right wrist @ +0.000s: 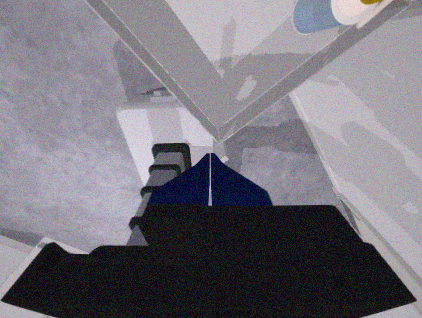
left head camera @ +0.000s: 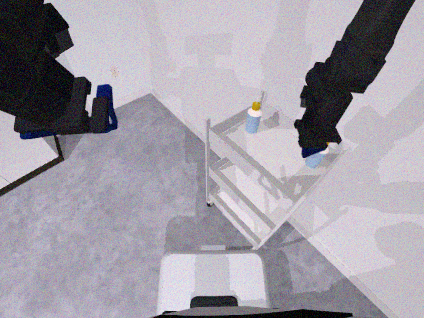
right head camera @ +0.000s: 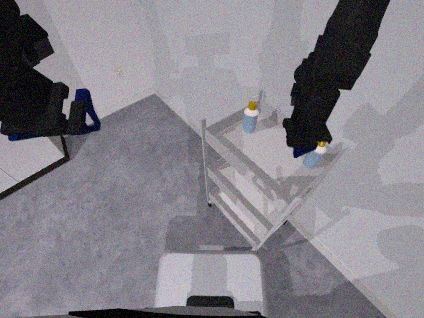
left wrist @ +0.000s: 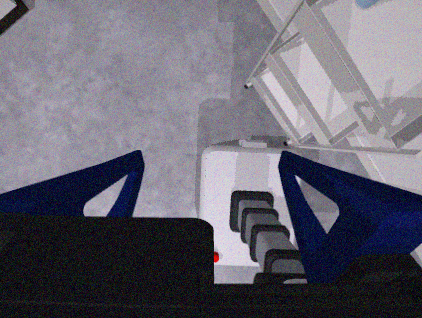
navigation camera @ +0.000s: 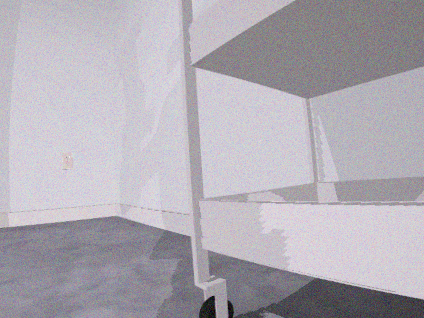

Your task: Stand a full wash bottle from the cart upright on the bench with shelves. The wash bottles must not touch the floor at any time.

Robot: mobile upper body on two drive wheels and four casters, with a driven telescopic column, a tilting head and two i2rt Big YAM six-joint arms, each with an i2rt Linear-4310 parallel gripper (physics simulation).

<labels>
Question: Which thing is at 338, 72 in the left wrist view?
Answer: A white three-shelf cart.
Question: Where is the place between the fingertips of my left gripper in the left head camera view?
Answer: At 90, 127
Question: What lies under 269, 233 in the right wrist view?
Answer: My right gripper.
</labels>
